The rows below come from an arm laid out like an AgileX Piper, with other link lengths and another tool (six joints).
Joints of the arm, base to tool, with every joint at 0 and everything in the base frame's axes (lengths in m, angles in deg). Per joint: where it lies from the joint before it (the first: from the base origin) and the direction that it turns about. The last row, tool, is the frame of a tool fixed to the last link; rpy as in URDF.
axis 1: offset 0 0 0.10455 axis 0 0 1
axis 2: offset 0 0 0 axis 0 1 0
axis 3: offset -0.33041 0 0.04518 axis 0 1 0
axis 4: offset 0.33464 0 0.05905 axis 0.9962 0 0.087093
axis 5: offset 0 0 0 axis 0 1 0
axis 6: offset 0.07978 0 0.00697 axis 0.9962 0 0.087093
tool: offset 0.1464 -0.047 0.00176 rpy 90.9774 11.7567 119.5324
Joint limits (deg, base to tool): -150..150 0..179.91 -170..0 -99.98..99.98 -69.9..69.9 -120..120
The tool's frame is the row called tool.
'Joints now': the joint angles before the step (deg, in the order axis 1, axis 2, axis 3, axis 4, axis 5, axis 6). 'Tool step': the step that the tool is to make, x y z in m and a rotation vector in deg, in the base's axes. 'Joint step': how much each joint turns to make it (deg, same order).
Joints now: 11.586 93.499 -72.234 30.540 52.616 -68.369
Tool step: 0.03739 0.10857 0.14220 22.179 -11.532 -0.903
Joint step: 6.589 1.769 -14.755 18.923 -5.688 0.771
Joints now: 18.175 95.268 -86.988 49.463 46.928 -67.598
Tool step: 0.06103 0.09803 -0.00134 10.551 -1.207 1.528
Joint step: 5.889 15.799 -15.955 11.451 -5.848 -2.505
